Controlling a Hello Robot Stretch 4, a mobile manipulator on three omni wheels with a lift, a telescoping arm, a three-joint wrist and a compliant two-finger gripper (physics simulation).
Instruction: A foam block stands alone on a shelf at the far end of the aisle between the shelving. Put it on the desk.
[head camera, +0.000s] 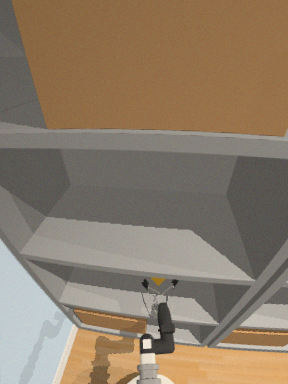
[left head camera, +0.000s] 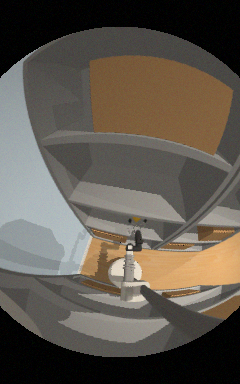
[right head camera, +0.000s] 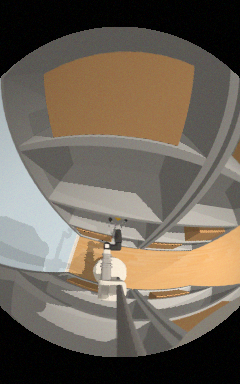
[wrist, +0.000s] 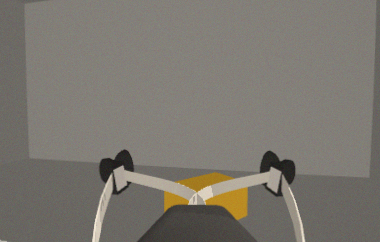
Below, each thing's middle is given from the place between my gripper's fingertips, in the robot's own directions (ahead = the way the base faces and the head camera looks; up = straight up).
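Labels:
The yellow foam block (wrist: 235, 201) is what I measure my gripper from: the gripper is 1 cm to the left of it and 5 cm short of it. My gripper is also 6 cm above the block.

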